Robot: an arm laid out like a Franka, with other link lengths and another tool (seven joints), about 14 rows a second.
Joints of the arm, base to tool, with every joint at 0 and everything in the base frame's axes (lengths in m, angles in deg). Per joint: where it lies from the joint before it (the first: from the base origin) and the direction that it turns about. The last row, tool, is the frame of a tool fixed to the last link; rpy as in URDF.
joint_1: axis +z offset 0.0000 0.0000 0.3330
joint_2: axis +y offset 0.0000 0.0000 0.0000
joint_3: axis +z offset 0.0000 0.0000 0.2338
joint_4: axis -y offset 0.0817 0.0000 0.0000
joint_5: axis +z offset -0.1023 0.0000 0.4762
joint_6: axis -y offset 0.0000 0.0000 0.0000
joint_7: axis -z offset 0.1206 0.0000 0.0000
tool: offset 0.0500 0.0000 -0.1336 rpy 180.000 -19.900 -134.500
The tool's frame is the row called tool.
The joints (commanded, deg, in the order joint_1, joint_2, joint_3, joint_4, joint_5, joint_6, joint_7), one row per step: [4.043, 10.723, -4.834, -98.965, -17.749, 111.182, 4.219]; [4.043, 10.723, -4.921, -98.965, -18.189, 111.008, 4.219]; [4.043, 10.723, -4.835, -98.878, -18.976, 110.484, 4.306]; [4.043, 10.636, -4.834, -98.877, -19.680, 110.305, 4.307]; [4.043, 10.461, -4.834, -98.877, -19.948, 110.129, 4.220]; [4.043, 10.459, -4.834, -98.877, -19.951, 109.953, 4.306]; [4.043, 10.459, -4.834, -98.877, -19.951, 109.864, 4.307]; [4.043, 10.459, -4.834, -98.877, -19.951, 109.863, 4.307]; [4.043, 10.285, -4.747, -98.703, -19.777, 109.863, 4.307]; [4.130, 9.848, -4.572, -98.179, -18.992, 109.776, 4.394]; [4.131, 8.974, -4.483, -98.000, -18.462, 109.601, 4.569]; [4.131, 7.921, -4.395, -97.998, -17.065, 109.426, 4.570]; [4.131, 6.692, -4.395, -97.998, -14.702, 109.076, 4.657]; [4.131, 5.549, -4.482, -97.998, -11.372, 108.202, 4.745]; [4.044, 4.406, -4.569, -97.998, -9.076, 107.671, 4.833]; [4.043, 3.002, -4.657, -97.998, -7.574, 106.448, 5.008]
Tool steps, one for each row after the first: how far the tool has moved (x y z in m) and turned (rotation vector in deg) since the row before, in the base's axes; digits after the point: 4 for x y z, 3 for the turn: [-0.0004, -0.0018, -0.0003, -0.446, 0.172, 0.009]; [-0.0007, -0.0003, -0.0002, -0.773, 0.396, 0.102]; [-0.0003, -0.0010, 0.0010, -0.675, 0.092, 0.177]; [-0.0004, -0.0004, 0.0020, -0.261, 0.024, 0.112]; [-0.0004, -0.0003, -0.0004, -0.018, 0.134, -0.139]; [-0.0002, -0.0001, -0.0002, -0.009, 0.083, -0.031]; [0.0000, 0.0000, 0.0000, 0.000, 0.001, 0.000]; [0.0005, 0.0014, 0.0042, 0.190, -0.349, 0.031]; [0.0012, 0.0042, 0.0113, 0.796, -0.914, -0.093]; [-0.0006, 0.0014, 0.0132, 0.575, -0.945, -0.290]; [-0.0016, 0.0025, 0.0131, 1.414, -0.896, -0.362]; [-0.0026, 0.0022, 0.0146, 2.351, -0.928, -0.802]; [-0.0039, 0.0019, 0.0116, 3.266, -0.332, -1.181]; [-0.0033, 0.0000, 0.0130, 2.302, -0.654, -0.870]; [-0.0054, -0.0001, 0.0145, 1.556, -0.233, -0.745]
